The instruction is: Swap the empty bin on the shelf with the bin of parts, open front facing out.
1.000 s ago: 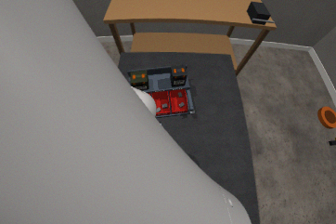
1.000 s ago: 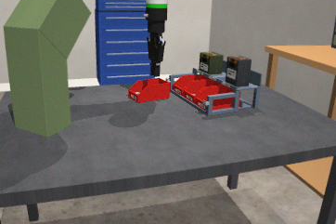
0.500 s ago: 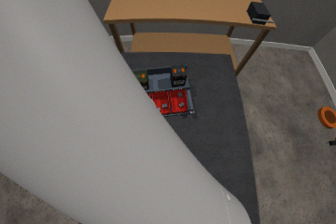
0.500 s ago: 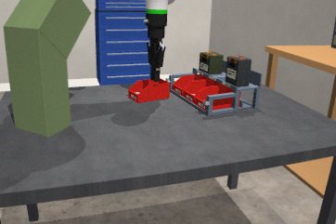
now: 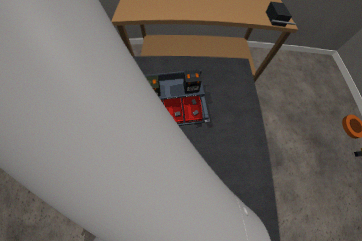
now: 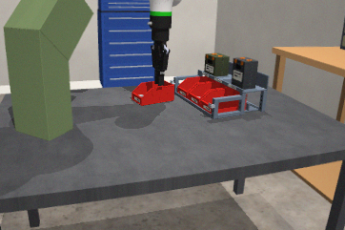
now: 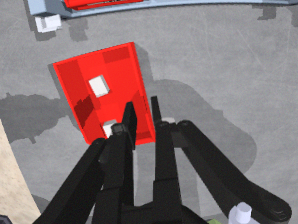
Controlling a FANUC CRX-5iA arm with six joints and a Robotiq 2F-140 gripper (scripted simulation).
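My gripper is now 110 mm above the part, 70 mm to the right of it and 10 mm short of it. From my hand the other things lie so: grey shelf 260 mm ahead, 50 mm below, 40 mm to the right; dark box 340 mm ahead, 140 mm to the right, 40 mm above.
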